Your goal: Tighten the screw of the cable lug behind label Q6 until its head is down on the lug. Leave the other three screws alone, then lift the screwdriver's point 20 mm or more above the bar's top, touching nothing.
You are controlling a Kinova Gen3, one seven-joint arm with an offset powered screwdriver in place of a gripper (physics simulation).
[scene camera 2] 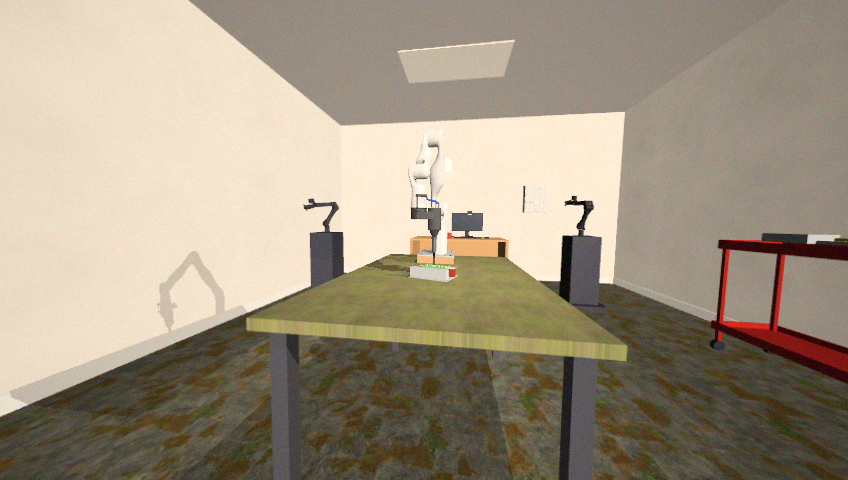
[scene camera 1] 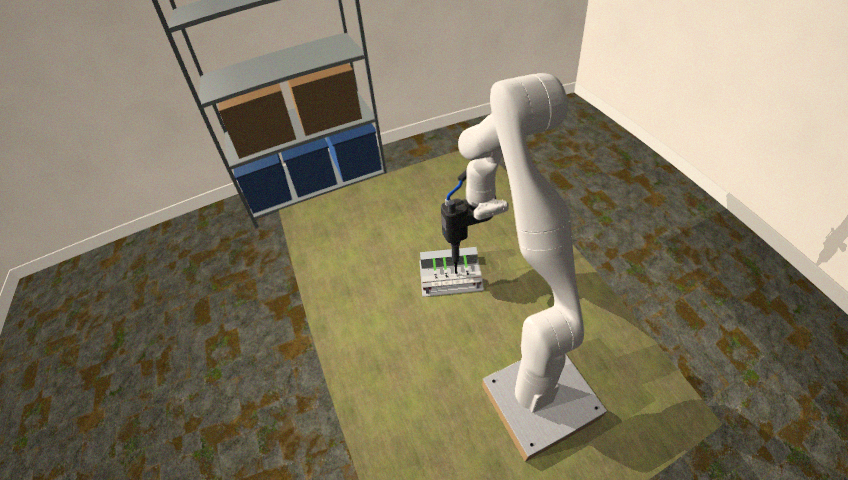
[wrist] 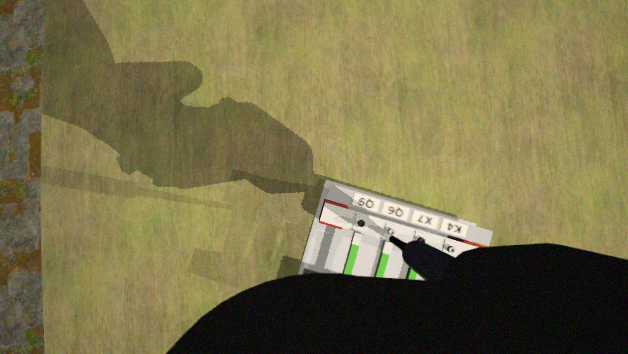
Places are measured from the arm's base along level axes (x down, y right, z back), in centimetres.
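Pixels of known places: end effector, tool point: [scene camera 2: 433,265] [scene camera 1: 455,273] [wrist: 391,238]; arm's base, origin of the base link: [scene camera 2: 439,253] [scene camera 1: 533,392].
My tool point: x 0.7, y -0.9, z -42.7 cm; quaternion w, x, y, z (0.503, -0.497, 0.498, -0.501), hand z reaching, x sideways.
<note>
For each thing: its top centre in the pictures, then the offset to it from my tool point. "pt": a spot on its surface instead. Level surfaces: height alone.
- black screwdriver, middle of its top: [wrist: 414,253] [scene camera 1: 455,259] [scene camera 2: 434,252] dy +0.0, dx -6.4, dz +0.0 cm
- terminal unit, middle of its top: [wrist: 397,271] [scene camera 1: 450,265] [scene camera 2: 433,265] dy -0.3, dx -0.3, dz -3.2 cm
- small light screw head, surface spot: [wrist: 390,231] pt dy +0.2, dx -0.3, dz +0.8 cm
- label Q6, middle of its top: [wrist: 395,211] dy -0.7, dx +0.4, dz +2.8 cm
- dark Q9 screw, middle of its top: [wrist: 361,223] dy +3.1, dx -0.4, dz +1.7 cm
- X7 screw, middle of its top: [wrist: 422,241] dy -3.0, dx -0.2, dz -0.4 cm
- K4 screw, middle of its top: [wrist: 452,250] dy -6.0, dx -0.3, dz -1.4 cm
- bar, surface spot: [wrist: 330,214] pt dy +6.1, dx +0.5, dz +2.7 cm
- green-topped table, its level: dx +4.7 cm
The black screwdriver [scene camera 1: 456,270] [scene camera 2: 433,260] [wrist: 392,238] points down at the terminal unit [scene camera 1: 423,290] [scene camera 2: 423,273] [wrist: 312,250]. In the wrist view its thin tip meets the near edge of the small light screw head [wrist: 390,231] behind label Q6 [wrist: 395,210]; whether they touch, and how high the head stands, I cannot tell. The dark Q9 screw [wrist: 361,223], the X7 screw [wrist: 421,240] and the K4 screw [wrist: 450,248] stand in the same row on the bar [wrist: 330,214]. The tool has no fingers. Its black body hides the unit's rear part in the wrist view.
Green cables [scene camera 1: 434,263] [wrist: 352,259] run behind the screws. The unit stands on the green-topped table [scene camera 1: 380,356] [scene camera 2: 440,309] [wrist: 450,100]. The arm's base plate [scene camera 1: 553,428] is at the table's other end. A shelf rack [scene camera 1: 279,65] stands beyond the table, and a red cart [scene camera 2: 777,291] at the right.
</note>
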